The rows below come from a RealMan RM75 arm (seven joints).
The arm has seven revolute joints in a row. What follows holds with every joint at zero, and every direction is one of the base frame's.
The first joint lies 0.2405 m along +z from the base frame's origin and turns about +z.
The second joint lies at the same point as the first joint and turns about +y.
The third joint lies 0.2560 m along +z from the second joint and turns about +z.
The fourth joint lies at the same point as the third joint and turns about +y.
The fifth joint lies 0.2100 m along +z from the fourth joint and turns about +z.
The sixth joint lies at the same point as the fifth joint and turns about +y.
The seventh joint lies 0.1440 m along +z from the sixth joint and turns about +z.
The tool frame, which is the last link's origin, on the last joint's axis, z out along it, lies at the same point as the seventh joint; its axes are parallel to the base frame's.
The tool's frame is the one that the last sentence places.
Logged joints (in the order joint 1, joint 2, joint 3, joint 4, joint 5, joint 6, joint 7), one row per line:
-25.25 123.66 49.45 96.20 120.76 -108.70 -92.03
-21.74 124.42 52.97 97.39 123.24 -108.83 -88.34
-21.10 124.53 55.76 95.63 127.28 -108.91 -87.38
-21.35 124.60 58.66 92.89 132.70 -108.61 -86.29
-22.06 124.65 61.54 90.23 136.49 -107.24 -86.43
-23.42 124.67 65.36 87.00 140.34 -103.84 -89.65
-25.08 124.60 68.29 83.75 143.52 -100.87 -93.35
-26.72 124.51 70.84 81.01 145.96 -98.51 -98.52
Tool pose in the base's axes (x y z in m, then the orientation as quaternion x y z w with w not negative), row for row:
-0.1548 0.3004 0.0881 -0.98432 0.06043 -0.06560 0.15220
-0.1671 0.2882 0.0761 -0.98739 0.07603 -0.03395 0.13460
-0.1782 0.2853 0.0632 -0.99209 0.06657 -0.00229 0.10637
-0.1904 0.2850 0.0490 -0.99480 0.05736 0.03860 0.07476
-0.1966 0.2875 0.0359 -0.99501 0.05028 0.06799 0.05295
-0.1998 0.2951 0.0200 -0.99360 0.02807 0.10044 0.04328
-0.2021 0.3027 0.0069 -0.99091 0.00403 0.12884 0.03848
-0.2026 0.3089 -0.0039 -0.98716 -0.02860 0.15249 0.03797
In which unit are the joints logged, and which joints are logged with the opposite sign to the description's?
The joints are logged in degrees. Opposite sign: joint 2, joint 6.
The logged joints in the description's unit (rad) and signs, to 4 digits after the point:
-0.4407 -2.1583 0.8631 1.6790 2.1077 1.8972 -1.6062
-0.3794 -2.1715 0.9245 1.6998 2.1509 1.8994 -1.5418
-0.3683 -2.1735 0.9732 1.6691 2.2215 1.9008 -1.5251
-0.3726 -2.1747 1.0238 1.6212 2.3161 1.8956 -1.5060
-0.3850 -2.1756 1.0741 1.5748 2.3822 1.8717 -1.5085
-0.4088 -2.1759 1.1407 1.5184 2.4494 1.8123 -1.5647
-0.4377 -2.1747 1.1919 1.4617 2.5049 1.7605 -1.6293
-0.4664 -2.1731 1.2364 1.4139 2.5475 1.7193 -1.7195

